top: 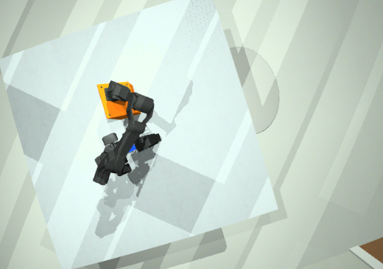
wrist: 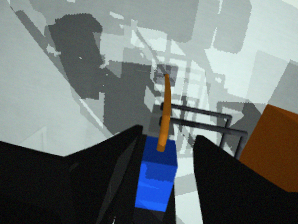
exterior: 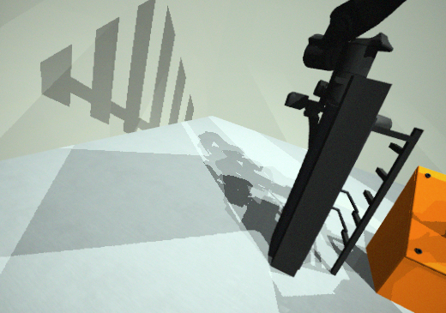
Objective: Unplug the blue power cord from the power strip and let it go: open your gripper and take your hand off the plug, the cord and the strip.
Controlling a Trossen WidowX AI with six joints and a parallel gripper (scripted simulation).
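My gripper tip is 1 cm past the blue plug, 6 cm to the right of it and 1 cm above it.
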